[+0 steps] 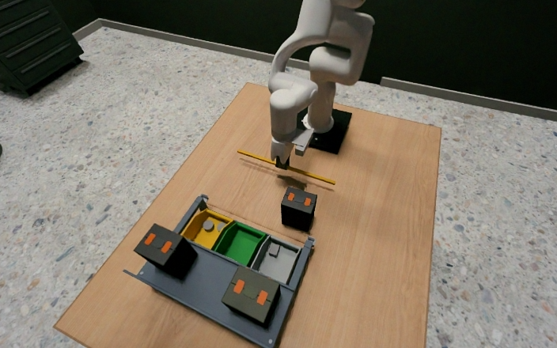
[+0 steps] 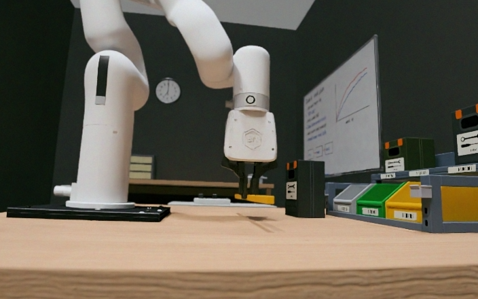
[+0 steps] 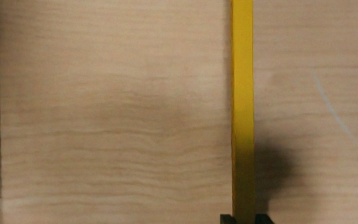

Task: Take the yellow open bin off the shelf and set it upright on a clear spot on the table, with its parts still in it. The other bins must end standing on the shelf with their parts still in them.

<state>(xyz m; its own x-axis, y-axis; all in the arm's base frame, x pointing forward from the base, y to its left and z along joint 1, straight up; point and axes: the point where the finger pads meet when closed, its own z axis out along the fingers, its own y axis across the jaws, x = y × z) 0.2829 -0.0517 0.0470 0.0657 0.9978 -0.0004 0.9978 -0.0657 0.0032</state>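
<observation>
My gripper is now 33 cm short of the yellow open bin, 13 cm to the left of it and 2 cm above it. Also, from my hand: dark box: 16 cm ahead, 10 cm to the left; then thin yellow strip: 2 cm below; then green bin: 34 cm ahead, 2 cm to the right, 2 cm below.
</observation>
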